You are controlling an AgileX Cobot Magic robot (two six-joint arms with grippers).
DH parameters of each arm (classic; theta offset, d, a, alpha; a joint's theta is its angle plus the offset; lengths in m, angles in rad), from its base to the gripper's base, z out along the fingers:
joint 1: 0 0.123 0 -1.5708
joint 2: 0.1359 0 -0.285 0
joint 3: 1.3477 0 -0.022 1.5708
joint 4: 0 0.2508 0 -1.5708
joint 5: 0 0 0.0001 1.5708
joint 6: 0 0.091 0 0
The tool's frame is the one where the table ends.
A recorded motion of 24 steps. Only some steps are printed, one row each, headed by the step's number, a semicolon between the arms.
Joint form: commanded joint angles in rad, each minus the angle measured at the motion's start. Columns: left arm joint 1, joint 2, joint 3, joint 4, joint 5, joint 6; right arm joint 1, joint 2, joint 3, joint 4, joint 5, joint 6.
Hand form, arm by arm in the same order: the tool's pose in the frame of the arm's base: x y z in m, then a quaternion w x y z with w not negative. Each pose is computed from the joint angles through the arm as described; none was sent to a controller.
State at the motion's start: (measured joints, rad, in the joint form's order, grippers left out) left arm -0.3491 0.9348 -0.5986 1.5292 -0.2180 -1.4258; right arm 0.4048 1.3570 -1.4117 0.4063 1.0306 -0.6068
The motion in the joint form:
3: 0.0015 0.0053 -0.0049 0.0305 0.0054 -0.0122; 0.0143 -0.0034 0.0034 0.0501 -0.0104 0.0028
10: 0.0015 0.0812 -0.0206 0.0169 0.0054 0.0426; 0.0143 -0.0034 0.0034 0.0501 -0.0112 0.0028
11: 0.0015 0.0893 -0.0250 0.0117 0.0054 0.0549; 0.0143 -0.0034 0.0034 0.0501 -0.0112 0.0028
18: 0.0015 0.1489 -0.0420 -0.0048 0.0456 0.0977; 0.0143 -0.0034 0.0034 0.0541 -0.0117 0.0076
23: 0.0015 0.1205 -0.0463 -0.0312 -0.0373 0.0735; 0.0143 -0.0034 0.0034 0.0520 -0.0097 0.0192
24: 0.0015 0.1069 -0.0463 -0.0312 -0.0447 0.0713; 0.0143 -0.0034 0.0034 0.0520 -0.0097 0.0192
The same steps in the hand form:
3: 0.1810 -0.0859 0.3115 0.59780 0.24569 0.74775 -0.15212; 0.2409 0.1447 0.4021 0.34961 -0.40851 0.82145 0.19005
10: 0.1952 -0.0910 0.3012 0.57801 0.26290 0.75981 -0.13957; 0.2409 0.1448 0.4021 0.34997 -0.40837 0.82137 0.19000
11: 0.1969 -0.0917 0.3010 0.57746 0.26563 0.75965 -0.13753; 0.2409 0.1448 0.4021 0.34997 -0.40837 0.82137 0.19000
18: 0.2100 -0.0926 0.2933 0.56496 0.26641 0.77261 -0.11364; 0.2408 0.1450 0.4023 0.34976 -0.40575 0.82213 0.19272
23: 0.2021 -0.0975 0.3025 0.57351 0.26716 0.75735 -0.16168; 0.2408 0.1449 0.4021 0.34773 -0.40162 0.82475 0.19386
24: 0.1994 -0.0972 0.3056 0.57841 0.26799 0.75253 -0.16529; 0.2408 0.1449 0.4021 0.34773 -0.40162 0.82475 0.19386

